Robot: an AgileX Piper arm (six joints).
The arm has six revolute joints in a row. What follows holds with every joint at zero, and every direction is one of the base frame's. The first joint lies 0.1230 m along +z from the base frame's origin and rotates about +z. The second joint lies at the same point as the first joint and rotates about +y. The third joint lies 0.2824 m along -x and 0.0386 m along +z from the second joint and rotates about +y. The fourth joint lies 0.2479 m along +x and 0.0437 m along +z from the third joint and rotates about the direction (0.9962, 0, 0.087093). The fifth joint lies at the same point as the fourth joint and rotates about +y. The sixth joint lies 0.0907 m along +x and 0.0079 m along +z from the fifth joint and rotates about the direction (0.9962, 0, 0.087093). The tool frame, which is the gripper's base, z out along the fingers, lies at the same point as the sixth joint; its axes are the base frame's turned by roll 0.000, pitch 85.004 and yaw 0.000 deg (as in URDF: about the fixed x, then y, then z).
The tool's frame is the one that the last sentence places.
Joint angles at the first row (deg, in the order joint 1, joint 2, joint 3, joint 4, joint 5, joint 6):
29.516 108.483 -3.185 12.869 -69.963 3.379
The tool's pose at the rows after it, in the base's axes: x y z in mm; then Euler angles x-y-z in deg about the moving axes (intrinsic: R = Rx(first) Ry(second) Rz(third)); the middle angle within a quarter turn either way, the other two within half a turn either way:
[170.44, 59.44, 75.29, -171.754, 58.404, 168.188]
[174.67, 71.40, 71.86, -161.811, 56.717, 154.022]
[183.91, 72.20, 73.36, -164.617, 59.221, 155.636]
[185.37, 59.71, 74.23, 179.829, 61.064, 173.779]
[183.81, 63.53, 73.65, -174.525, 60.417, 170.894]
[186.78, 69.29, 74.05, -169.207, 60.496, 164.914]
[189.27, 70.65, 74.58, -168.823, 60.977, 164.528]
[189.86, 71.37, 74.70, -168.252, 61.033, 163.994]
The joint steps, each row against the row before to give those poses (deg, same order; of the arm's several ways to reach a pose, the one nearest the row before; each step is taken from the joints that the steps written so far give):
0.002 2.741 -0.864 9.285 0.002 -0.197
-0.001 1.230 -1.504 -5.910 0.000 -3.826
0.000 0.089 -1.877 2.711 -0.001 -2.202
-0.001 0.000 0.000 8.450 0.000 1.730
-0.001 0.000 0.278 -3.049 -0.001 3.201
0.003 0.002 -0.764 -2.578 0.000 -0.749
-0.002 -0.002 -0.555 0.027 0.002 -0.255
-0.002 0.000 -0.143 -0.247 -0.001 0.000

